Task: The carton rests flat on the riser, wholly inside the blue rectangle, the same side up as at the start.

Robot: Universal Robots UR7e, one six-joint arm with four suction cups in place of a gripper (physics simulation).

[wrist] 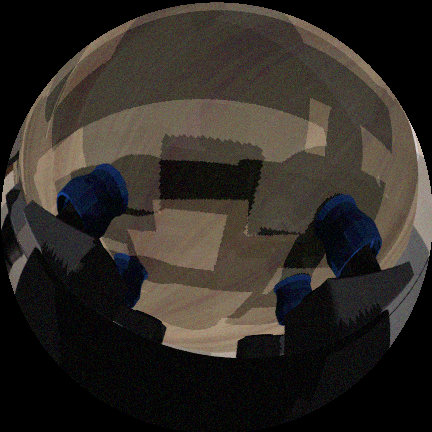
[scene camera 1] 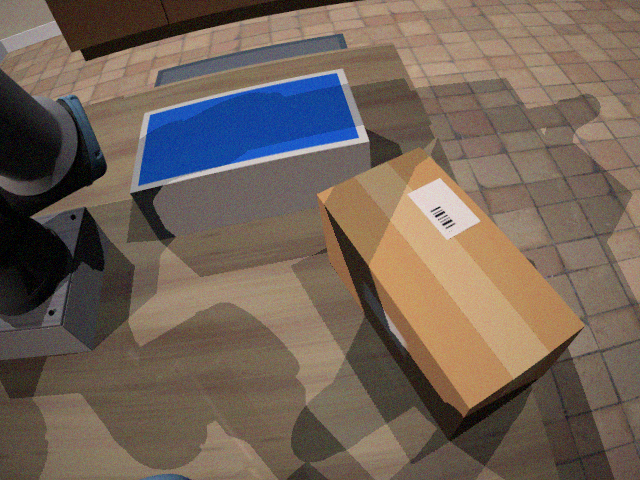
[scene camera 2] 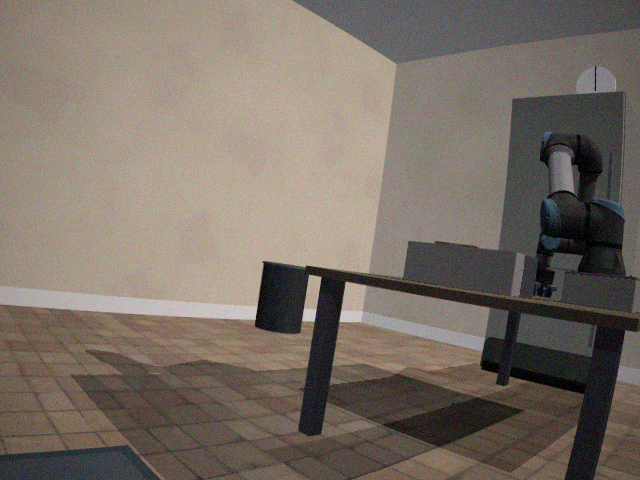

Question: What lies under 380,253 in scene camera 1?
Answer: A carton.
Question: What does the grey riser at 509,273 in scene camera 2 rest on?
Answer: The table.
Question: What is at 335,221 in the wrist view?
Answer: The suction head.
